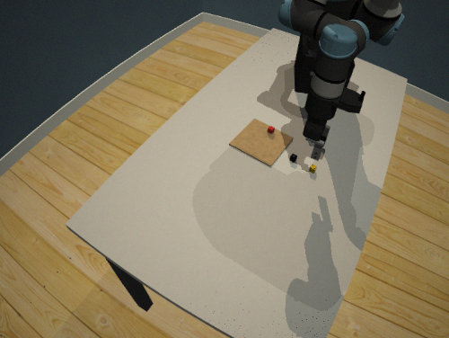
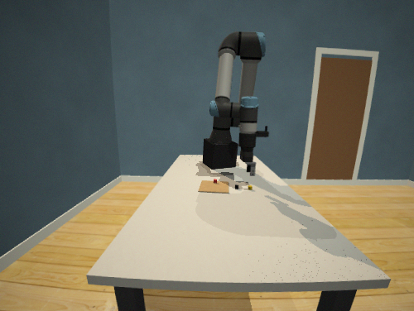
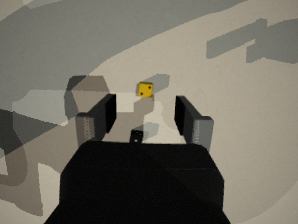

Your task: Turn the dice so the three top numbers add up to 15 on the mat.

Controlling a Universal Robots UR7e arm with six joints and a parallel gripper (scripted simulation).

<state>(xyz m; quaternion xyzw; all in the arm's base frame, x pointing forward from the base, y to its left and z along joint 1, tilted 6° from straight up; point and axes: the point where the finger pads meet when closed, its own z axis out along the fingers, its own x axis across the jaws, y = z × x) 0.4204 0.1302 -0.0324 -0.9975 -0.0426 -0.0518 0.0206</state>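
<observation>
Now: the yellow die 90 mm below my hand. Round my hand: black die 90 mm below, 60 mm to the right, 10 mm behind; red die 160 mm to the right, 80 mm below, 70 mm behind; brown mat 170 mm to the right, 90 mm below, 20 mm behind.
</observation>
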